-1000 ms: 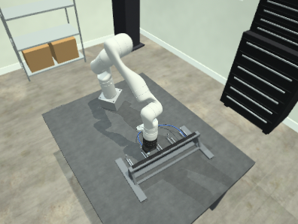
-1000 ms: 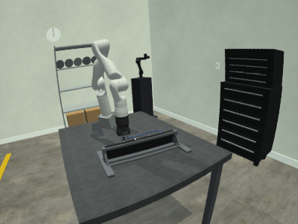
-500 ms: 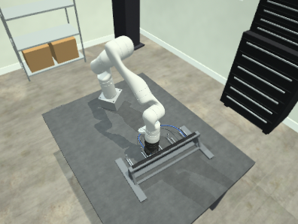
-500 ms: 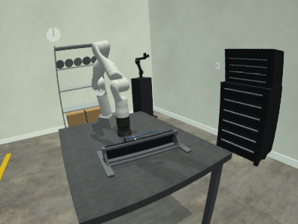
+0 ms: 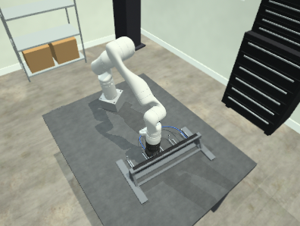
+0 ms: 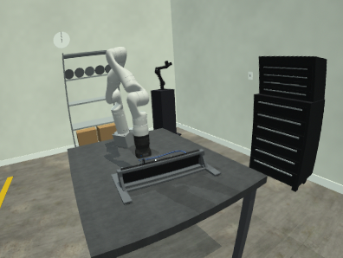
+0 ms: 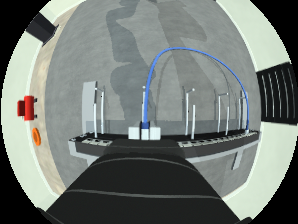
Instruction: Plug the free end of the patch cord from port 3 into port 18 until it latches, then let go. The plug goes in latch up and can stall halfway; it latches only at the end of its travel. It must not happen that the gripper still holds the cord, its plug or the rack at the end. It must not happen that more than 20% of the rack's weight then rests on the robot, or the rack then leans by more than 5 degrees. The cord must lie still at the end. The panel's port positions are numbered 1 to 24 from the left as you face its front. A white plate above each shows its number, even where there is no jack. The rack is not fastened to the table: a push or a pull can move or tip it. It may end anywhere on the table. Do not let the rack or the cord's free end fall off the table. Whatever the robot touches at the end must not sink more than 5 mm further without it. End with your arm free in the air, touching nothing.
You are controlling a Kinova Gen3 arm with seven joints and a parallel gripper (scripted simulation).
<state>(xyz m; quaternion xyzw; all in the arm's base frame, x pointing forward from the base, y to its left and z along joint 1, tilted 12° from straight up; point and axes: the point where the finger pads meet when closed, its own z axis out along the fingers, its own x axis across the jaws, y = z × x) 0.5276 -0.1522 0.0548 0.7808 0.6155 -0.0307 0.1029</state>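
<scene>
The plug is 10 mm below my hand and 10 mm ahead of it.
</scene>
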